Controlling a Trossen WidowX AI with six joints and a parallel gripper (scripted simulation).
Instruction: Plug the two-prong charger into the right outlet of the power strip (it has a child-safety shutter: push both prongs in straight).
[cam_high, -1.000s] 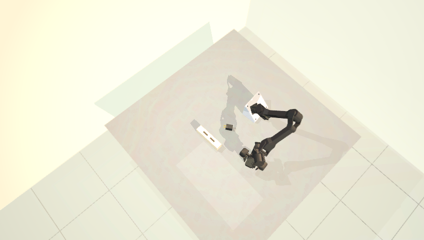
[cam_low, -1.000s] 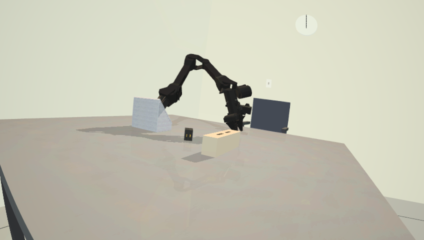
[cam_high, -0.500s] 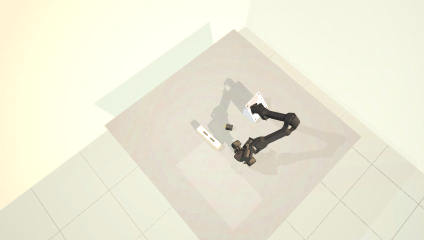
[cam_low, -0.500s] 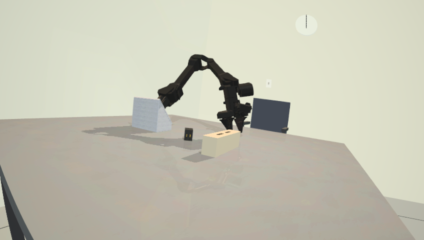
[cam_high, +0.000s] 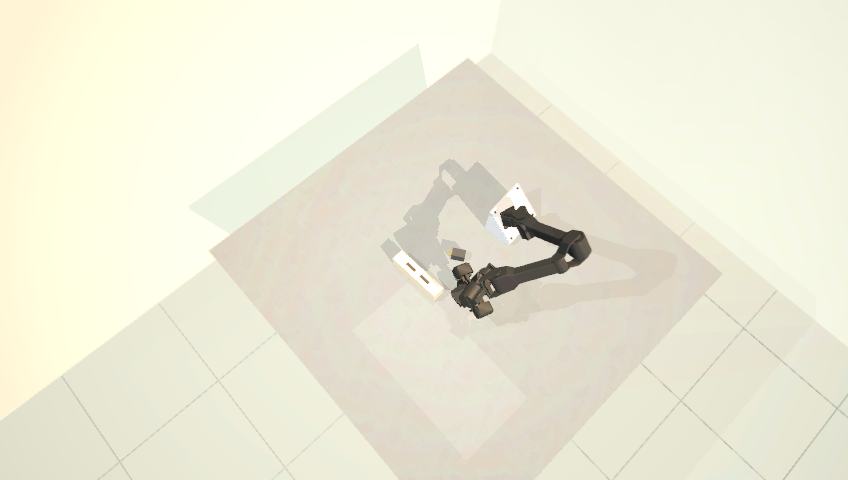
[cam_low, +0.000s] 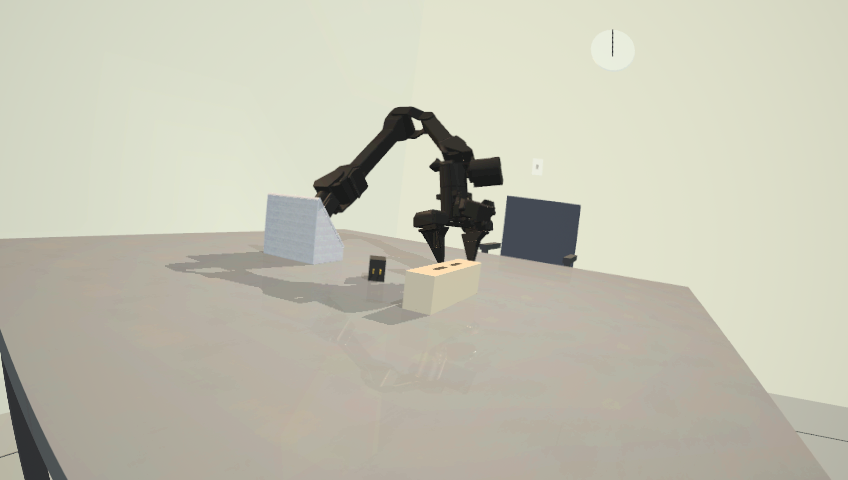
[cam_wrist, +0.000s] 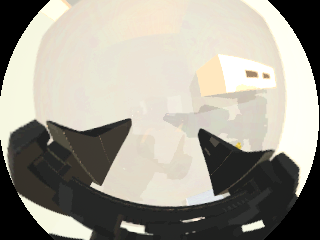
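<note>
Right now my gripper tip is 7 cm past the dark two-prong charger, 16 cm to the left of it and 1 cm above it.
</note>
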